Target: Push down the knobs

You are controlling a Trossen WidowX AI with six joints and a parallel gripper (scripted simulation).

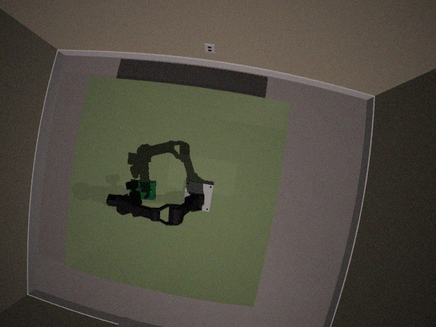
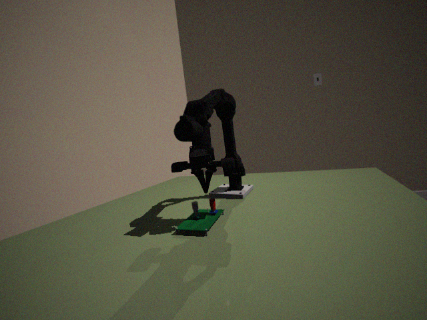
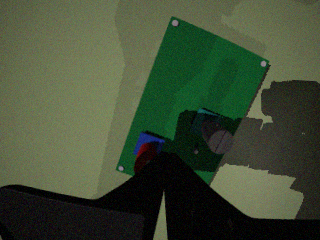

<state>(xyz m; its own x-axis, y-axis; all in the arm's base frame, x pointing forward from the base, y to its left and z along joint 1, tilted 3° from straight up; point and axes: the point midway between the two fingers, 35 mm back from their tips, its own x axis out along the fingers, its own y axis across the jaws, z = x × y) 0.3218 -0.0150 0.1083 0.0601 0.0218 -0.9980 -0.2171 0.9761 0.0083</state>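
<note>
My gripper tip is now 40 mm to the left of the grey knob, 40 mm above it and 10 mm short of it. Also, from my gripper tip: red knob (40 mm below, 30 mm behind, 10 mm to the left).
</note>
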